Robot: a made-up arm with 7 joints.
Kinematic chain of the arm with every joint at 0, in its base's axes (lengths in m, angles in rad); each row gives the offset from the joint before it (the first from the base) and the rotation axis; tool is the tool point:
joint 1: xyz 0 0 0.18 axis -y
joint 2: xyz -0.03 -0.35 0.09 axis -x
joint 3: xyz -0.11 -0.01 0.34 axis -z
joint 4: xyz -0.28 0.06 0 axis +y
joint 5: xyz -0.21 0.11 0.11 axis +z
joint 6: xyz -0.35 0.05 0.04 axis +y
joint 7: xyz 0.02 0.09 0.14 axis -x
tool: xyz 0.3 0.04 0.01
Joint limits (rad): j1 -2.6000..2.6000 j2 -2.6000..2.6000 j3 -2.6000..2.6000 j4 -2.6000..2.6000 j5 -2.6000..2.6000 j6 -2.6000..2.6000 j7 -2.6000..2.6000
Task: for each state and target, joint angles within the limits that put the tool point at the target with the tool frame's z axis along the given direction. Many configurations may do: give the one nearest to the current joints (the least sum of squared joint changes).
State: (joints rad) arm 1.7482 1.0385 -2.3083 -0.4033 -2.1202 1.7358 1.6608
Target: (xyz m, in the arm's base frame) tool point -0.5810 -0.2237 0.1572 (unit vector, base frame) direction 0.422 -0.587 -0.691
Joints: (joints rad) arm 1.6854 1.2970 -2.6000 0.5591 -1.9397 1.2663 2.2021
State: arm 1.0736 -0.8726 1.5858 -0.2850 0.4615 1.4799 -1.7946
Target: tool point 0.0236 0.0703 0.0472 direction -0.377 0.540 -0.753
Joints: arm 1.2799 -0.3501 1.5740 -1.1310 0.6173 2.1662 -2.6000
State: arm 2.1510 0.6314 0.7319 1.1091 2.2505 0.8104 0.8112
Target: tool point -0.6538 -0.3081 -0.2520 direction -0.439 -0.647 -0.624
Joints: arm 1.9290 -0.1326 1.0657 1.4703 2.4308 0.2571 1.2008
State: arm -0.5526 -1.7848 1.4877 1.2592 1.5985 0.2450 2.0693
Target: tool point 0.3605 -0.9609 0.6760 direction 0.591 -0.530 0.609
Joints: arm -0.6322 -1.3651 1.4203 0.9566 1.2830 0.3446 1.7470
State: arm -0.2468 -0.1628 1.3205 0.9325 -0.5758 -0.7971 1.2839
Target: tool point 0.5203 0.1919 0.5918 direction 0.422 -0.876 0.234
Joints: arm -0.5176 0.6542 1.8331 0.4371 -1.1502 -0.5063 1.3722
